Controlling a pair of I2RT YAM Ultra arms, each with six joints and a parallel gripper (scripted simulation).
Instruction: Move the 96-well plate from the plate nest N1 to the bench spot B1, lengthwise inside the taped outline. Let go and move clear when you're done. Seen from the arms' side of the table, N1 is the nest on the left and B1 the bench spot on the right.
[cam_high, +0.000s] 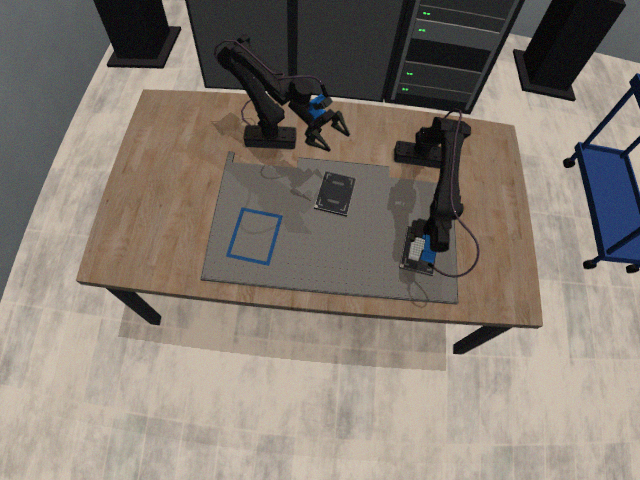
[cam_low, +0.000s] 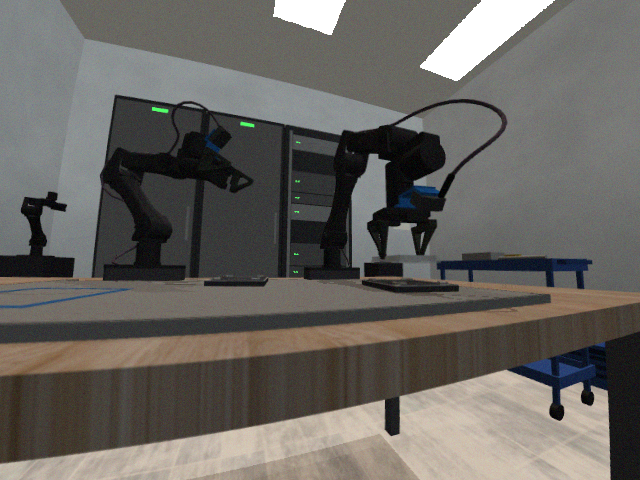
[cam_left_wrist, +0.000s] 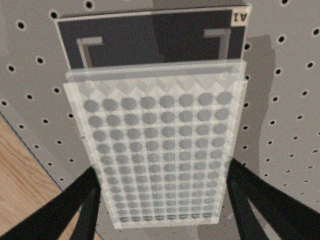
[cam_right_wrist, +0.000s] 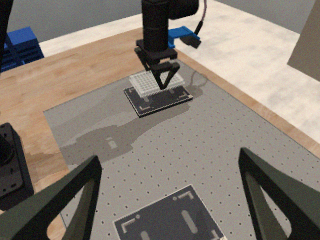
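Right now the white 96-well plate is 210 mm ahead of my right hand, 330 mm to the left of it and 220 mm below it.
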